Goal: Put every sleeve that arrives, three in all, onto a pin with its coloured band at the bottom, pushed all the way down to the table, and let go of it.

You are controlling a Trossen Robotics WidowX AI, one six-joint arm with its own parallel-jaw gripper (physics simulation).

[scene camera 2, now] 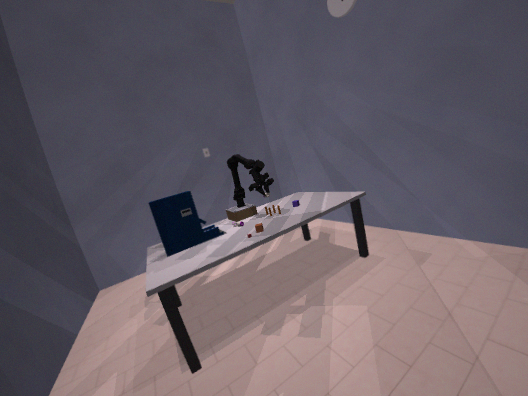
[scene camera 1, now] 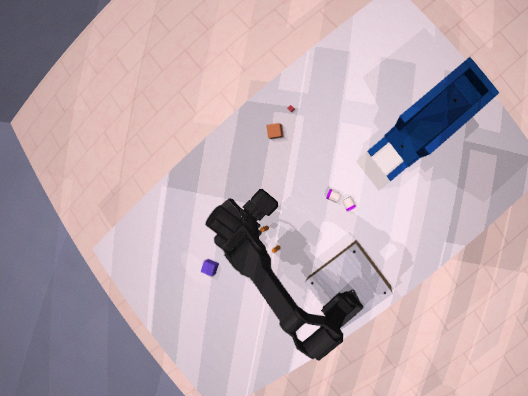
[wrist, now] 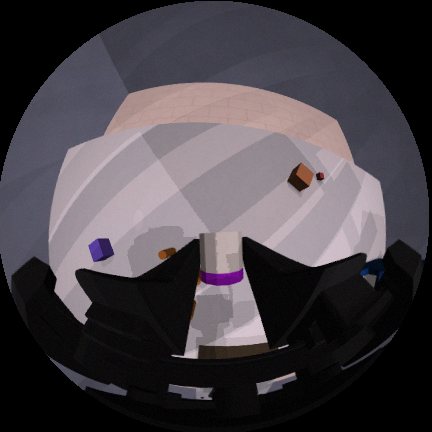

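Note:
My gripper [scene camera 2: 266, 194] [wrist: 220, 243] is shut on a white sleeve [wrist: 220, 255] and holds it above the table. The sleeve's purple band is at the end toward the bottom of the wrist view. Several orange-brown pins stand on the table. One pin [scene camera 1: 264, 229] [wrist: 166, 253] and another pin [scene camera 1: 276, 248] show beside the arm in scene camera 1; the arm hides others there. A white sleeve with a purple band [scene camera 1: 333, 195] and a second one [scene camera 1: 349, 203] lie on their sides on the table, apart from the pins.
A blue chute housing [scene camera 1: 447, 135] [scene camera 2: 175, 220] with a white pad [scene camera 1: 387, 159] at its mouth stands on the table. A brown-sided box [scene camera 1: 374, 265] [scene camera 2: 241, 214] is at the arm's base. A purple cube [scene camera 1: 209, 267] [scene camera 2: 296, 203] [wrist: 101, 250], an orange cube [scene camera 1: 274, 131] [scene camera 2: 259, 228] [wrist: 301, 177] and a small red cube [scene camera 1: 291, 108] [wrist: 320, 176] lie around.

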